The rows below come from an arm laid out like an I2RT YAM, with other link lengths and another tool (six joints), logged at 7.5 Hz.
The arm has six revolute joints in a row. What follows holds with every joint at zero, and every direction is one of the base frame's.
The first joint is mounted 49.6 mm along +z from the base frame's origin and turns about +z.
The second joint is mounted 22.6 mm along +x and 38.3 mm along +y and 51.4 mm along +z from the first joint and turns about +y.
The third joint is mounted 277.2 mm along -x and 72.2 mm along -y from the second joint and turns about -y.
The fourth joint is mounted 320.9 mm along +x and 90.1 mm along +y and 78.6 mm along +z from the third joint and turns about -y.
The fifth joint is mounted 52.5 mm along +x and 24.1 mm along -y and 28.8 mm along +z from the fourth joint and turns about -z.
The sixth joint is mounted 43.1 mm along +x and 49 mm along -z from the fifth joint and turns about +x.
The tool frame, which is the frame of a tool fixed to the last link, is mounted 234 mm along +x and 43 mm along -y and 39 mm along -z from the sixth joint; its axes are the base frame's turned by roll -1.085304, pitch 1.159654 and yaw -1.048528 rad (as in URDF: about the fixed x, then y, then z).
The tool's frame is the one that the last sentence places.
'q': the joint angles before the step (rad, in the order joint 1, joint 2, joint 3, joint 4, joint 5, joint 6). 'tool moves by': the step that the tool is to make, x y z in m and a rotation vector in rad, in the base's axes. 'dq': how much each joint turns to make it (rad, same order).
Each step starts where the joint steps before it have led.
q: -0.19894, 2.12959, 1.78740, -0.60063, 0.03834, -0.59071
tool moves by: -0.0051, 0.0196, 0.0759, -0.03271, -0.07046, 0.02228
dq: 0.03815, -0.12743, 0.00679, -0.05906, 0.02518, 0.00038
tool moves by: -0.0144, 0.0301, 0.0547, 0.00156, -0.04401, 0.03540
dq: 0.04235, -0.10868, 0.00011, -0.06607, -0.00114, 0.01030
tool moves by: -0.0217, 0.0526, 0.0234, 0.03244, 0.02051, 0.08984
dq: 0.06332, -0.07477, -0.00015, -0.09790, -0.04044, 0.00076
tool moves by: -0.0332, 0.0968, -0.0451, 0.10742, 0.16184, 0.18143
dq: 0.10043, 0.01922, -0.01363, -0.12964, -0.13384, -0.00144
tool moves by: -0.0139, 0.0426, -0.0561, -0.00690, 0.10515, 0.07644
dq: 0.07572, 0.06708, -0.04323, 0.00501, -0.00201, 0.00021
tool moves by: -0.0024, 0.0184, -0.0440, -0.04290, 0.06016, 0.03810
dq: 0.05086, 0.08059, -0.00913, 0.02373, 0.03592, -0.00217
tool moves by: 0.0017, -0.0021, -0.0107, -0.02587, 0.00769, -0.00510
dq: 0.00955, 0.02336, -0.00025, 0.01179, 0.02784, 0.00459
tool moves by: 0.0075, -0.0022, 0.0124, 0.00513, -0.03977, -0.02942
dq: -0.00010, -0.01853, 0.00004, 0.02261, 0.01331, 0.02623
